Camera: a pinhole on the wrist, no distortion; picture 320 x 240 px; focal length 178.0 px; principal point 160.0 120.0 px. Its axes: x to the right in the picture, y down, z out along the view. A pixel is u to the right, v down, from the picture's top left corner.
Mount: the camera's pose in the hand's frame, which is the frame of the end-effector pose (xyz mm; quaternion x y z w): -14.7 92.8 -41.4 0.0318 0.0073 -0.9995 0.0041
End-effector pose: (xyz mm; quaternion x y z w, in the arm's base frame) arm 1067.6 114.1 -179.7 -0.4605 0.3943 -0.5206 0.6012
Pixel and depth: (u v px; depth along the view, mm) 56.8 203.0 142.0
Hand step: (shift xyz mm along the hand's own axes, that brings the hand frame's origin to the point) 59.0 25.1 104.6
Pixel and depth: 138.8 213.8 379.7
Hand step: 8.1 -112.6 337.5
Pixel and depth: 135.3 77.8 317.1
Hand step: 8.4 163.6 278.9
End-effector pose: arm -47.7 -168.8 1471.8 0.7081 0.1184 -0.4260 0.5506
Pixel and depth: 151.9 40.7 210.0
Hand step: -19.3 183.3 170.1
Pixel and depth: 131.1 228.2 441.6
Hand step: 31.1 -181.6 400.0
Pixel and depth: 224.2 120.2 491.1
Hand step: -222.6 83.6 437.4
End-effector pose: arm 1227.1 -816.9 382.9 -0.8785 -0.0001 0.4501 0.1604
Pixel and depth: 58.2 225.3 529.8
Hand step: 256.7 -226.1 502.1
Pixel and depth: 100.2 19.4 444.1
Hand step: 103.8 338.3 414.8
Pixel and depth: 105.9 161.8 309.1
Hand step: 60.1 16.4 272.0
